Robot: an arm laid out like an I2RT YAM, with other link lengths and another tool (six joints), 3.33 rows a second.
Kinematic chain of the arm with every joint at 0, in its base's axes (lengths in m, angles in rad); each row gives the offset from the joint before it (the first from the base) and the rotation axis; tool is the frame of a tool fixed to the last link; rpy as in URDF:
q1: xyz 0 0 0.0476 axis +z
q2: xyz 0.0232 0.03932 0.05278 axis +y
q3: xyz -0.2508 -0.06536 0 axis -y
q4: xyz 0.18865 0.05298 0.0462 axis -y
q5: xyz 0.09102 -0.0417 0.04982 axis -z
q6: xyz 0.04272 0 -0.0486 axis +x
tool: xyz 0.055 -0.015 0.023 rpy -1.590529 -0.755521 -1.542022
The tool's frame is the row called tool.
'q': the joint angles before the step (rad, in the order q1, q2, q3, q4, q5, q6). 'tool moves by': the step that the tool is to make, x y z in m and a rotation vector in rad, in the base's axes. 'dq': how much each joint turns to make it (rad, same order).
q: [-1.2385 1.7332 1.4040 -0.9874 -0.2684 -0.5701]
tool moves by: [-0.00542 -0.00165 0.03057 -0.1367 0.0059 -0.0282]
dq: [0.0000 -0.0931 0.0000 0.0370 0.0565 0.0114]
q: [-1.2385 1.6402 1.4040 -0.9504 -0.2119 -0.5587]
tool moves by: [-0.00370 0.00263 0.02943 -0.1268 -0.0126 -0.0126]
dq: [0.0015 -0.0900 -0.0064 0.0403 0.0327 0.0000]
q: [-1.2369 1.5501 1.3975 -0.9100 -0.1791 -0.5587]
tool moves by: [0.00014 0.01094 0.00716 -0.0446 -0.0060 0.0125]
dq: [0.0141 -0.0656 -0.0503 0.0281 0.0088 -0.0034]
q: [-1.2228 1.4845 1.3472 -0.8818 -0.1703 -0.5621]
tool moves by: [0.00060 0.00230 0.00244 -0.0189 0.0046 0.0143]
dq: [0.0042 -0.0153 -0.0096 0.0081 0.0038 -0.0145]
